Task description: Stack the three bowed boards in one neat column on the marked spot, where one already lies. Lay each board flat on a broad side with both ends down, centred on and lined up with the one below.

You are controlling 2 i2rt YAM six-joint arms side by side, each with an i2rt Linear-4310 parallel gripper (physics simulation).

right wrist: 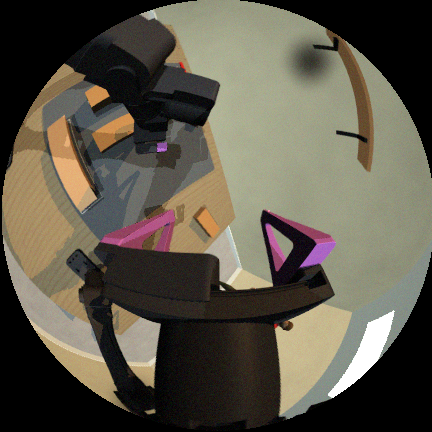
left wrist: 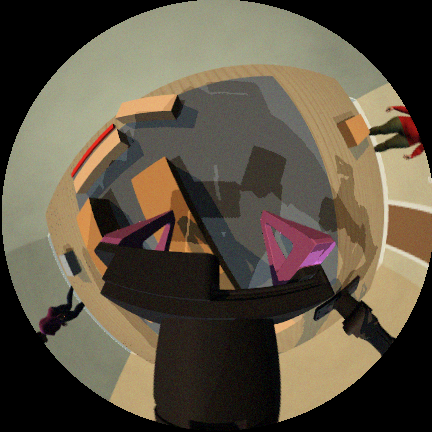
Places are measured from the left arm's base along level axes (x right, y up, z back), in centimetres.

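Pixels of known places: left gripper, fingertip midpoint: (left wrist: 217, 214); right gripper, fingertip midpoint: (right wrist: 217, 214); right arm's base at its link origin: (right wrist: 93, 275) (left wrist: 338, 297).
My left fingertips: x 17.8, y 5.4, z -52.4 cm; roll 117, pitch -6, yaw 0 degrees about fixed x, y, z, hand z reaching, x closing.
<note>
Ahead of a thing's pixels: the offset from my left fingertips to its top centre. Level surfaces: height alone.
A bowed board @(dx +2.6, dy +0.4, dz +23.8 cm) (right wrist: 70, 162) lies on the pale-outlined spot. A second bowed board @(dx -4.0, dy -0.5, dz +4.4 cm) (left wrist: 155, 187) (right wrist: 112, 132) lies under the left gripper, its curved dark side showing. A third bowed board @(dx -17.4, dy +0.5, dz +7.3 cm) (left wrist: 87, 222) (right wrist: 96, 97) lies beyond it, partly hidden by the left arm and finger. My left gripper (left wrist: 217, 214) is open and empty, low over the second board's end, with one finger overlapping the board in the left wrist view. My right gripper (right wrist: 217, 214) is open and empty, held high and away from the boards.
Two tan wooden blocks @(dx -10.1, dy -2.3, dz -18.2 cm) (left wrist: 147, 107) @(dx -21.2, dy -2.1, dz -10.9 cm) (left wrist: 99, 157) and a red strip @(dx -27.1, dy -4.8, dz -15.8 cm) (left wrist: 92, 150) lie near the far edge of the grey mat @(dy -4.8 cm) (left wrist: 230, 130). A small orange block @(dx +36.4, dy -2.5, dz -18.0 cm) (left wrist: 356, 131) (right wrist: 206, 222) and a grey block @(dx -46.0, dy -1.8, dz +11.2 cm) (left wrist: 71, 262) sit near table edges. A black stand (right wrist: 102, 320) rises beside the table.
</note>
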